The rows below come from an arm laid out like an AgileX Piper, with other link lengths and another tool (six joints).
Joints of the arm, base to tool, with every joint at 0 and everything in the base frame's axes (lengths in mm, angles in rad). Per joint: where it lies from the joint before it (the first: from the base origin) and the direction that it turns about. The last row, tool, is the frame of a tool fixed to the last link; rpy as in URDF.
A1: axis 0 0 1 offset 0 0 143.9
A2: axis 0 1 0 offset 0 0 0
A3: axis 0 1 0 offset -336.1 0 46
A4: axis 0.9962 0 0.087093 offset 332.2 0 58.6
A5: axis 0 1 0 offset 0 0 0
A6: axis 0.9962 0 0.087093 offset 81.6 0 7.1
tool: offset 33.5 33 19 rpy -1.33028 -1.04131 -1.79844
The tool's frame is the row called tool.
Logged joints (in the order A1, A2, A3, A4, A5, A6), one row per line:
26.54 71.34 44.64 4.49 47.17 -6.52
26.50 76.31 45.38 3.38 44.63 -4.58
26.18 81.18 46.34 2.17 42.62 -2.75
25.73 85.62 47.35 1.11 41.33 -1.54
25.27 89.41 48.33 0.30 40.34 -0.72
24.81 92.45 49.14 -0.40 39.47 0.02
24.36 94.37 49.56 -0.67 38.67 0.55
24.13 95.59 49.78 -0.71 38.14 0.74
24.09 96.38 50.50 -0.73 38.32 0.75
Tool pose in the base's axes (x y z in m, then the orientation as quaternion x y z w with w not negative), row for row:
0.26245 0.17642 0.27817 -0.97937 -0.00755 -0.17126 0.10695
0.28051 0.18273 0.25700 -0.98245 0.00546 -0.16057 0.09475
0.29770 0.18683 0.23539 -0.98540 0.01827 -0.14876 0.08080
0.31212 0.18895 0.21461 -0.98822 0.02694 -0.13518 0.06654
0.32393 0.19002 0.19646 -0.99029 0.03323 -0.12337 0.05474
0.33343 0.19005 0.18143 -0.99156 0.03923 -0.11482 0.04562
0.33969 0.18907 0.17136 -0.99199 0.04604 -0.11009 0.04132
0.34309 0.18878 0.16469 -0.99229 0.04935 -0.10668 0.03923
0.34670 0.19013 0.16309 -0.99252 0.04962 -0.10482 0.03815
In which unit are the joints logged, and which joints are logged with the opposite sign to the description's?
The joints are logged in degrees. Opposite sign: A3.
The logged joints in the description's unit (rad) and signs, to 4 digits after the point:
0.4632 1.2451 -0.7791 0.0784 0.8233 -0.1138
0.4625 1.3319 -0.7920 0.0590 0.7789 -0.0799
0.4569 1.4169 -0.8088 0.0379 0.7439 -0.0480
0.4491 1.4944 -0.8264 0.0194 0.7213 -0.0269
0.4410 1.5605 -0.8435 0.0052 0.7041 -0.0126
0.4330 1.6136 -0.8577 -0.0070 0.6889 0.0003
0.4252 1.6471 -0.8650 -0.0117 0.6749 0.0096
0.4211 1.6684 -0.8688 -0.0124 0.6657 0.0129
0.4204 1.6821 -0.8814 -0.0127 0.6688 0.0131

